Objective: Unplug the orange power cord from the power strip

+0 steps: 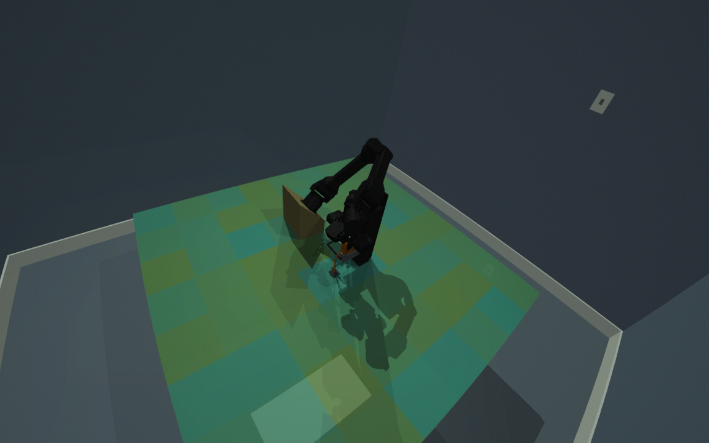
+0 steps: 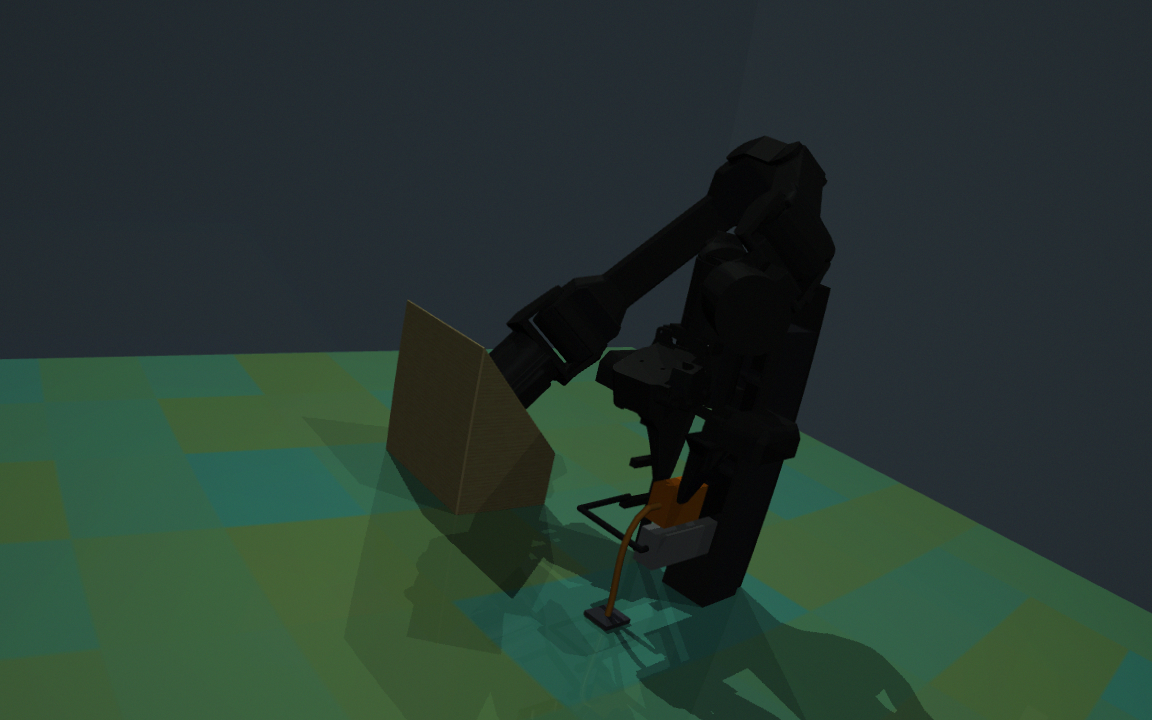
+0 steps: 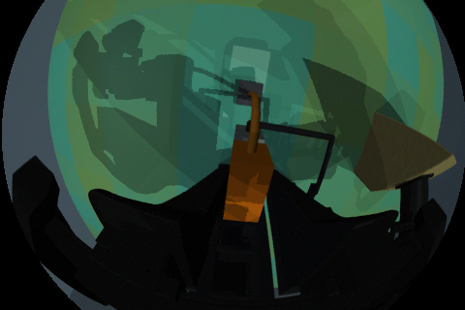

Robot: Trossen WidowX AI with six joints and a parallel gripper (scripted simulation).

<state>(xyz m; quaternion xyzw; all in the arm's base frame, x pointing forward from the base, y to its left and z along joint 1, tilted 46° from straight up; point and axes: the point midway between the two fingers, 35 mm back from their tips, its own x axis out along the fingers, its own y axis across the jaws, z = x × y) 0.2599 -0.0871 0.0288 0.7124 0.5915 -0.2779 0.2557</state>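
Right now the orange plug is 30 mm to the left of my gripper tip. Also, from my gripper tip: dark anchor block 40 mm to the right, 120 mm below.
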